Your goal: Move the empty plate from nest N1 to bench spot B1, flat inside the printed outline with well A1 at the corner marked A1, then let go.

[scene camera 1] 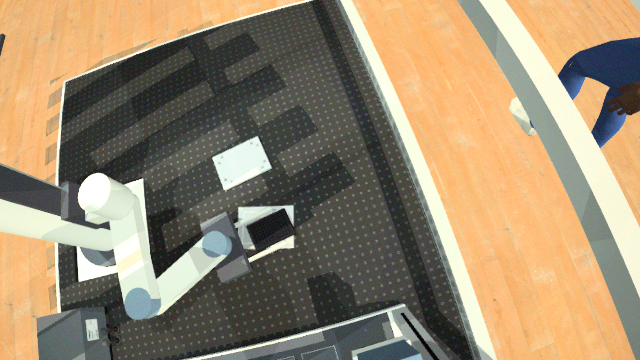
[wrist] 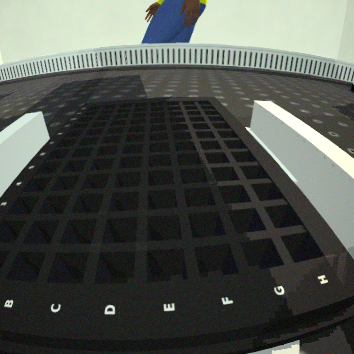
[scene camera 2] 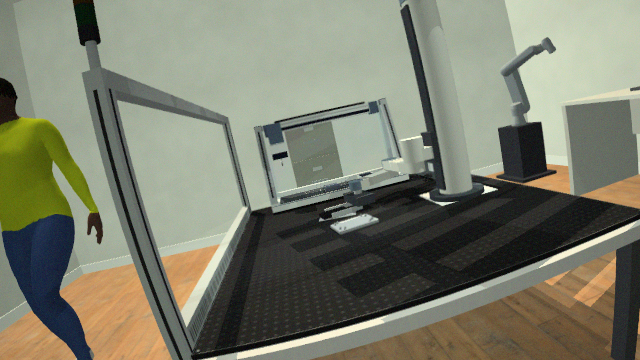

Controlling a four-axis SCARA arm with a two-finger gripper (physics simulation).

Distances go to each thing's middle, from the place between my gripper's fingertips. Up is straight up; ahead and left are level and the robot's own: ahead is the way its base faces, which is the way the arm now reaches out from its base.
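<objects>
My gripper is 30 mm past the plate (scene camera 1: 277, 226). There is also the nest (scene camera 1: 247, 160), which sits 70 mm behind my hand and 230 mm to the left of it.
</objects>
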